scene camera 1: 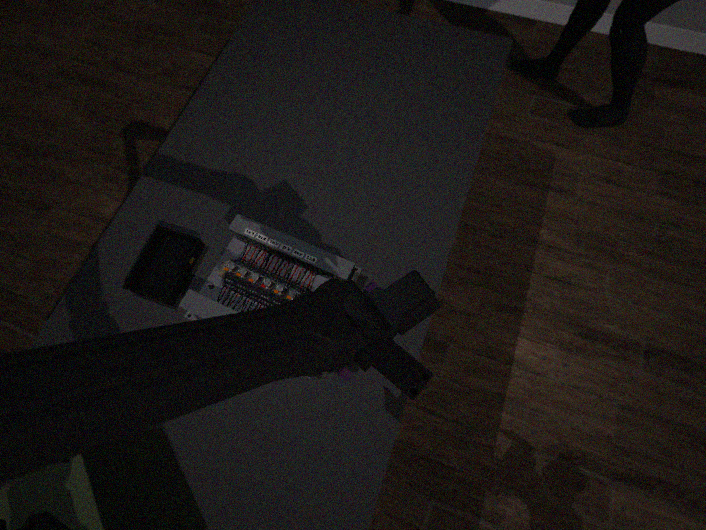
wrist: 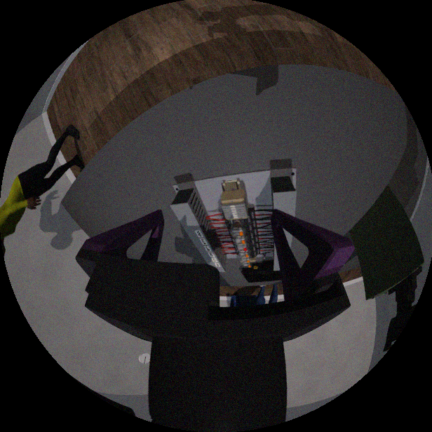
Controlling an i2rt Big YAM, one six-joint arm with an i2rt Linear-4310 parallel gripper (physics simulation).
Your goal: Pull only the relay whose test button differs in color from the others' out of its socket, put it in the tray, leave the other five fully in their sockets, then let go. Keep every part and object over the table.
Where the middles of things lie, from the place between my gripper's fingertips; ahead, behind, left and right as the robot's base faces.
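My hand: 18 cm above the panel [scene camera 1: 236, 248], 2 cm short of it, 23 cm to the right of it.
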